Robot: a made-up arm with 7 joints. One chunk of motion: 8 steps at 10 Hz.
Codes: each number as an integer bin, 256 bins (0 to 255) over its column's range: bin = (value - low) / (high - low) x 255, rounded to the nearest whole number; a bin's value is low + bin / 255 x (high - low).
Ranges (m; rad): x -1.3..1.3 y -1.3..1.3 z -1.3..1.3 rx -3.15..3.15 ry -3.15..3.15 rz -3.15..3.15
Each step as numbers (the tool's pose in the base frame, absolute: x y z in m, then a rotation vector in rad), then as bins.
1 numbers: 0.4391 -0.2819 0.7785 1.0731 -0.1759 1.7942
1 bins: 171 100 204 171 120 200
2 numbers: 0.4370 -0.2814 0.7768 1.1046 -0.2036 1.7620
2 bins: 170 100 204 172 119 199
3 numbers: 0.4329 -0.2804 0.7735 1.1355 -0.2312 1.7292
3 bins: 170 100 203 173 118 197
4 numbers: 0.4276 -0.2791 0.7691 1.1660 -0.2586 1.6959
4 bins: 169 100 203 175 117 196
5 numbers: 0.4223 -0.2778 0.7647 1.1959 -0.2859 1.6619
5 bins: 169 100 202 176 116 195
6 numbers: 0.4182 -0.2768 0.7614 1.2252 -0.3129 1.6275
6 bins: 169 100 202 177 115 193
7 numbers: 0.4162 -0.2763 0.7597 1.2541 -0.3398 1.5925
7 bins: 168 100 202 178 114 192
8 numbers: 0.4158 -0.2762 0.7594 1.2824 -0.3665 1.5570
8 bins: 168 100 202 179 113 191
